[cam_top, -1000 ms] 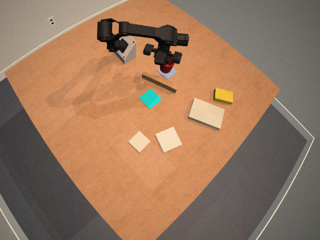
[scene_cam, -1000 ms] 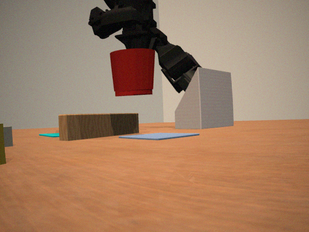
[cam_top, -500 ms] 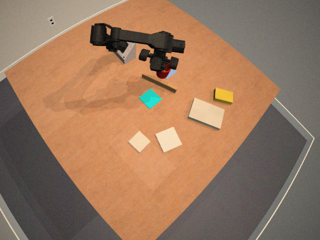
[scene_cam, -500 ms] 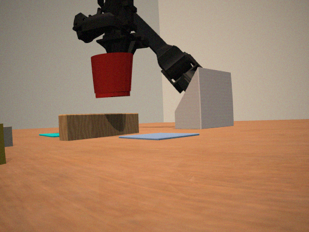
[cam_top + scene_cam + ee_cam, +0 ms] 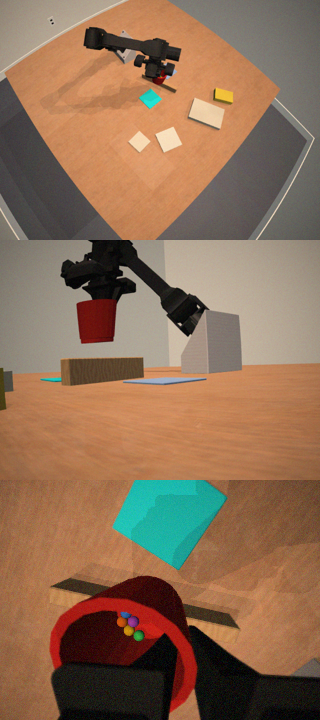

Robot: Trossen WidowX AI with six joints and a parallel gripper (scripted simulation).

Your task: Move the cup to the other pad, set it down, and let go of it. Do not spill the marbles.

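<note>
Now: gripper tip 90 mm above the wooden block, 40 mm to the right of it and 20 mm short of it. From my gripper tip the other things lie so: yellow block (300 mm ahead, 280 mm to the left, 90 mm below); red cup (30 mm ahead, 20 mm to the left); light blue pad (130 mm to the left, 110 mm below, 30 mm behind).
</note>
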